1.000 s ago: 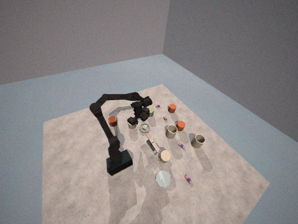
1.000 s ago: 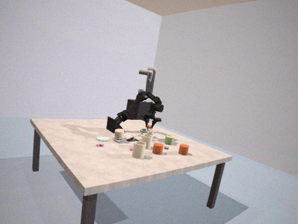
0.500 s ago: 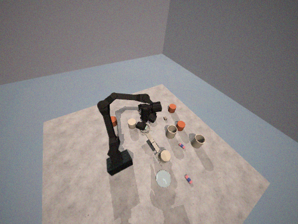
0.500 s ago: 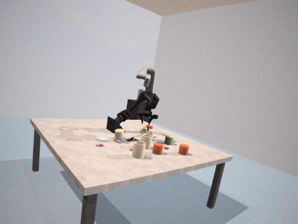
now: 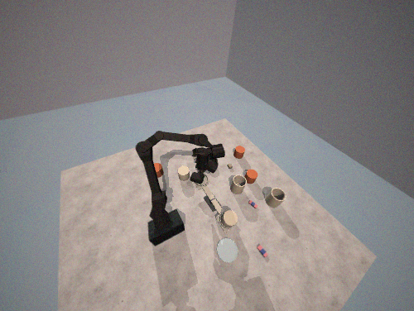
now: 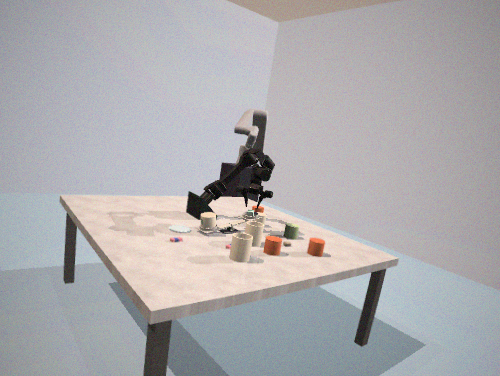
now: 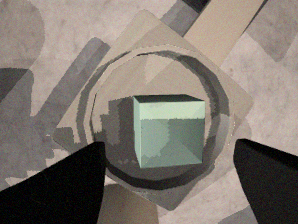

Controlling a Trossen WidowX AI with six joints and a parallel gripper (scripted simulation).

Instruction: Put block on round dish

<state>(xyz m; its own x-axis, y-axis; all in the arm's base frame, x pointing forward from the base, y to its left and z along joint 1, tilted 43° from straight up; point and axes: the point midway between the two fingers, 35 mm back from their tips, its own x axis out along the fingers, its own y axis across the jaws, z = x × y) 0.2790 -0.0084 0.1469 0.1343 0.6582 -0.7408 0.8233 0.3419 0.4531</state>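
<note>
The green block is 30 mm below my gripper tip. The rest, counted from my gripper tip: green cup 150 mm ahead, 150 mm to the left, 80 mm below; then beige cup 50 mm behind, 140 mm to the left, 80 mm below; then balance 120 mm to the right, 80 mm below.
</note>
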